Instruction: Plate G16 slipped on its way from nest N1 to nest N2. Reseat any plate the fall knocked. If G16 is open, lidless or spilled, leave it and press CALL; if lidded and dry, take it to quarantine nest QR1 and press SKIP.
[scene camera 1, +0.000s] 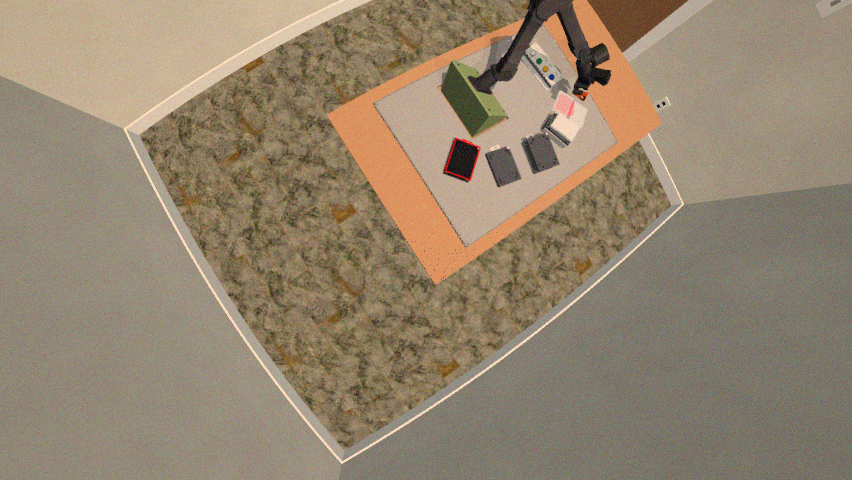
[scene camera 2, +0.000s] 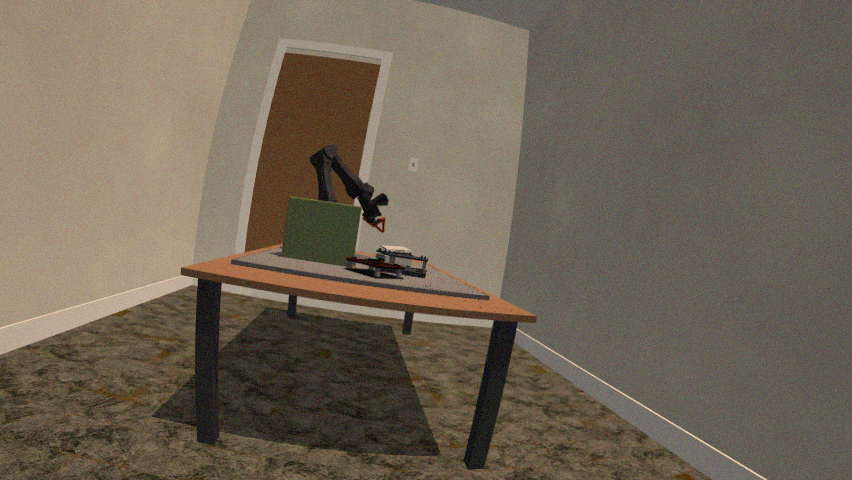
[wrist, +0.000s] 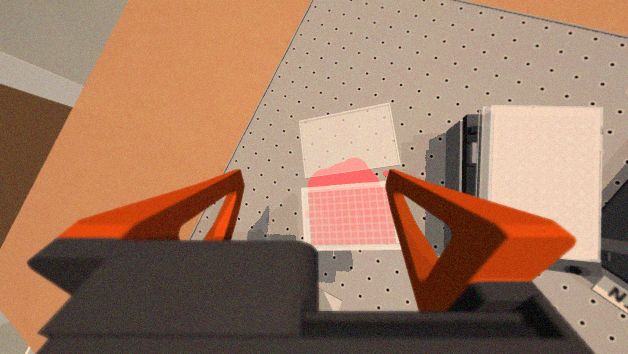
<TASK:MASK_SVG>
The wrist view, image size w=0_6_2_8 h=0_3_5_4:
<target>gripper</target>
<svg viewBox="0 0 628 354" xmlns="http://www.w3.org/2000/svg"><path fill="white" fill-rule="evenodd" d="M27 261L30 269L71 295L37 332L37 334L48 338L48 340L35 354L595 354L532 282L533 279L574 247L576 238L551 219L438 186L395 169L389 170L385 189L418 311L319 311L318 251L313 245L295 240L231 240L245 188L240 169L235 169L189 187L80 219ZM226 196L214 224L203 240L180 240L179 231L182 225ZM404 195L447 224L451 229L451 240L439 258L417 226Z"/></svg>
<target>pink well plate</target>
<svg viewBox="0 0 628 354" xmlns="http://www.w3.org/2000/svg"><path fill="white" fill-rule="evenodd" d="M386 181L301 188L304 242L313 245L317 251L401 250L385 189Z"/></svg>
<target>clear lid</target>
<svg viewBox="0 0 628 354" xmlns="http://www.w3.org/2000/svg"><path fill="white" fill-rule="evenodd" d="M390 102L300 120L299 126L305 178L400 165Z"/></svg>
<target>white lidded plate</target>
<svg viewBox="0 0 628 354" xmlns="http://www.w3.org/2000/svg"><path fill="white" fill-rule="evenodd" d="M479 108L475 197L555 221L576 238L574 247L559 259L601 263L603 107L490 105Z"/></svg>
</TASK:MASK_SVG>
